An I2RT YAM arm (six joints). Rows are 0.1 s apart.
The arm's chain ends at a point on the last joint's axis. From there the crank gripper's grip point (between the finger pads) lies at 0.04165 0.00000 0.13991 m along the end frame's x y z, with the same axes.
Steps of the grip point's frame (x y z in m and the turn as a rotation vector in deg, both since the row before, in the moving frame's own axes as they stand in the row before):
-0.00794 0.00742 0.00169 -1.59 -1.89 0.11
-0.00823 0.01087 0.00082 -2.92 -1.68 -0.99
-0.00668 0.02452 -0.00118 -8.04 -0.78 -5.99
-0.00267 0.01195 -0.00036 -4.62 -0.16 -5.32
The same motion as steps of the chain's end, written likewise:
-0.00330 0.00344 0.00045 -1.59 -1.89 0.11
-0.00417 0.00440 -0.00018 -2.92 -1.68 -0.99
-0.00558 0.00918 -0.00066 -8.04 -0.78 -5.99
-0.00262 0.00453 -0.00018 -4.62 -0.16 -5.32

